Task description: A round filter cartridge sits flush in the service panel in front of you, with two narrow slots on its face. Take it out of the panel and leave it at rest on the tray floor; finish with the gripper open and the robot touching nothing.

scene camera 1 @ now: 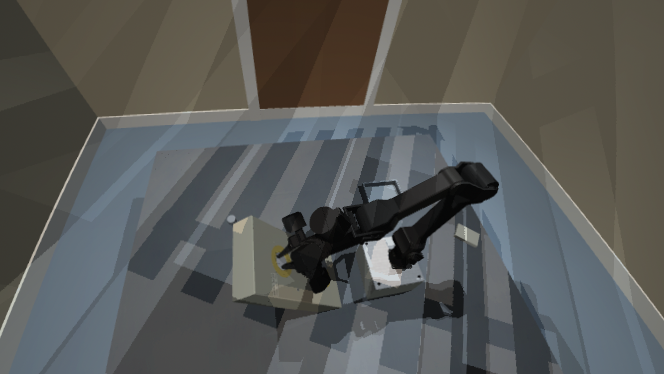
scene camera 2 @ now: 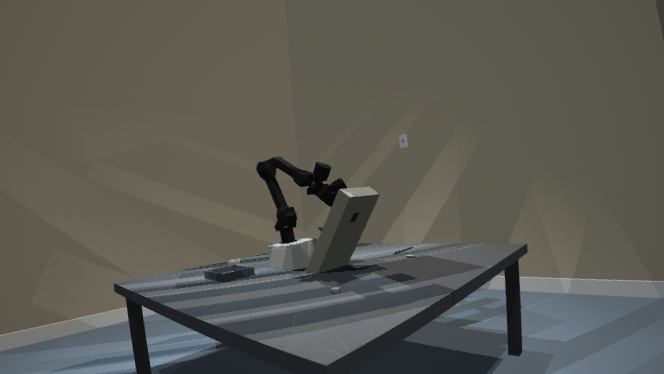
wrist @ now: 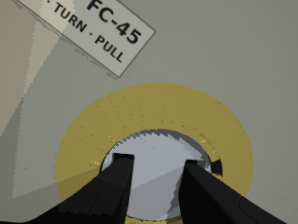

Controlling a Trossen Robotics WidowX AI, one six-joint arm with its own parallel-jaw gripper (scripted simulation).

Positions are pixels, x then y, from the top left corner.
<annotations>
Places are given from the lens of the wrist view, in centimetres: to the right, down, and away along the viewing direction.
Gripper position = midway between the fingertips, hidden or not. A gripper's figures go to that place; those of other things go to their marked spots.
my gripper (wrist: 155, 165): 0, 2, 10
grey filter cartridge (wrist: 159, 155): 0, 2, 9
beige service panel (wrist: 82, 82): -2, -1, 8
</annotations>
